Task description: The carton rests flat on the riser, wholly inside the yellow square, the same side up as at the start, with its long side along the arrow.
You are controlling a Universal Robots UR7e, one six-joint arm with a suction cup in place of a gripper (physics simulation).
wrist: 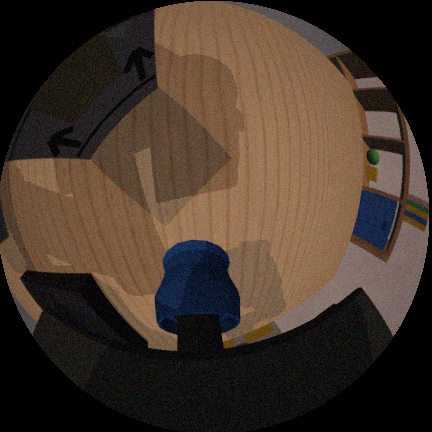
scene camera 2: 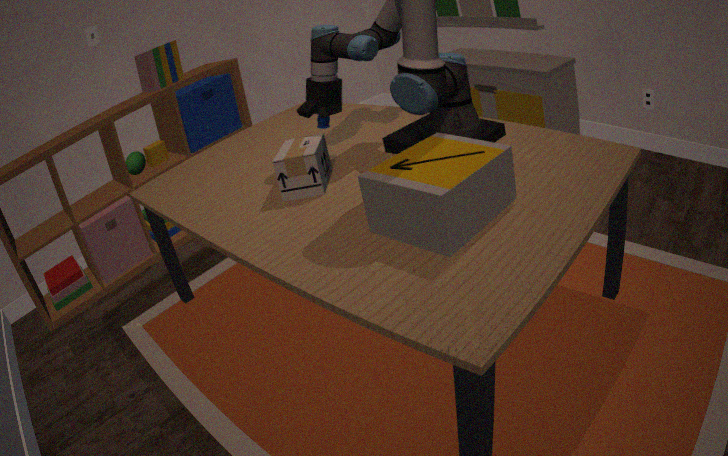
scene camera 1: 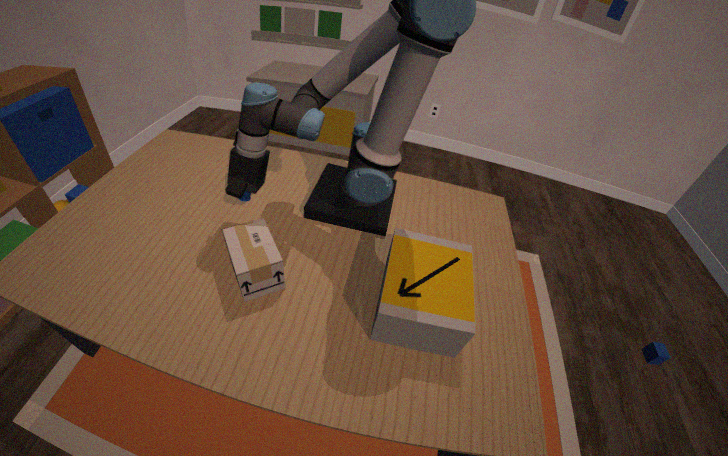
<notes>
My suction cup (wrist: 195,280) carries nothing. The cup is 20 cm from the middle of a carton (scene camera 1: 258,265), level with it. A grey riser (scene camera 2: 438,194) rests on the table.
The carton also shows in the wrist view (wrist: 95,97) and in scene camera 2 (scene camera 2: 302,166). The grey riser shows as well in scene camera 1 (scene camera 1: 426,302).
</notes>
